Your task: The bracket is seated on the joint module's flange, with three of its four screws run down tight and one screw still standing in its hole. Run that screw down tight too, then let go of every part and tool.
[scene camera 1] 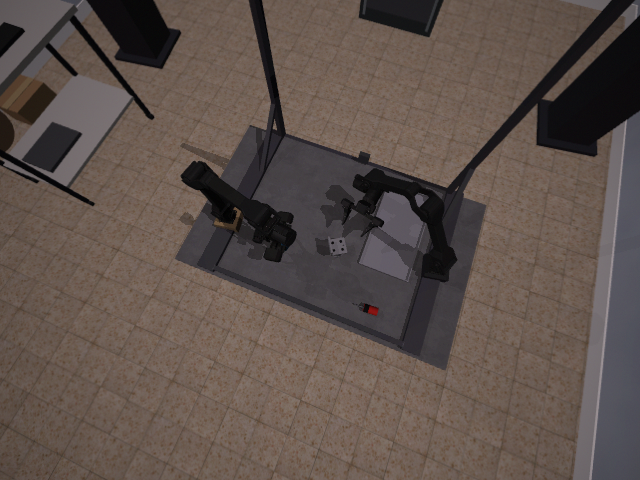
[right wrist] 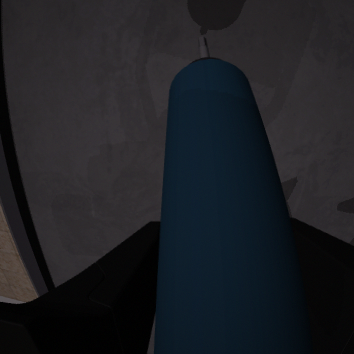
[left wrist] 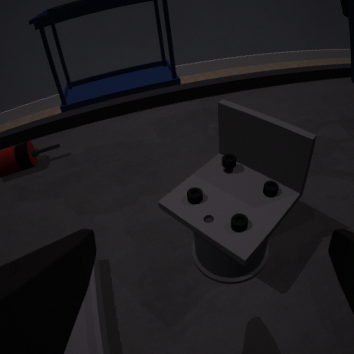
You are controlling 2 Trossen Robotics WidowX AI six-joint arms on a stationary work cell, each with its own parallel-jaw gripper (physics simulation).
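Frame: origin at the left arm's base, x right, y ahead, z up, level; millimetres.
Seen in the pictures: left gripper, fingertip midpoint: (scene camera 1: 351,230) (left wrist: 218,244); right gripper, fingertip midpoint: (right wrist: 222,232); left arm's base at its link origin: (scene camera 1: 437,266); right arm's base at its link origin: (scene camera 1: 227,216).
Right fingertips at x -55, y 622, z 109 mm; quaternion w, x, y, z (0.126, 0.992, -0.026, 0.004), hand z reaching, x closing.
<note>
Pixels of each thing's middle, then the offset from my right fingertips to it.
- pale bracket at the middle of its body: (left wrist: 233,177) (scene camera 1: 337,245) dx +55, dy -196, dz -72 mm
- round joint module at the middle of its body: (left wrist: 231,226) dx +55, dy -196, dz -122 mm
- blue screwdriver at the middle of its body: (right wrist: 218,154) dx +2, dy +14, dz -28 mm
- red screwdriver at the middle of its body: (left wrist: 25,155) (scene camera 1: 365,308) dx -169, dy -358, dz -137 mm
- small tan box at the middle of its body: (scene camera 1: 229,218) dx +100, dy +304, dz -128 mm
The pale bracket (scene camera 1: 337,245) (left wrist: 265,145) sits on the round joint module (left wrist: 220,256). In the left wrist view three black screws (left wrist: 195,195) (left wrist: 271,188) (left wrist: 239,222) sit low on its plate; the screw near the upright wall (left wrist: 229,161) stands higher, its shank showing. My left gripper (scene camera 1: 354,227) (left wrist: 218,244) is open and empty, above and beside the bracket. My right gripper (right wrist: 222,232) is shut on a blue screwdriver (right wrist: 215,150), its bit pointing away from the fingers. It is left of the bracket in the scene view, apart from it; the arm hides its fingers there.
A red screwdriver (scene camera 1: 371,310) (left wrist: 12,160) lies near the front edge of the work surface. A pale flat panel (scene camera 1: 385,258) lies beneath the left arm. A small tan box (scene camera 1: 234,223) is by the right arm's base. Dark frame posts (scene camera 1: 267,67) (scene camera 1: 522,111) rise behind.
</note>
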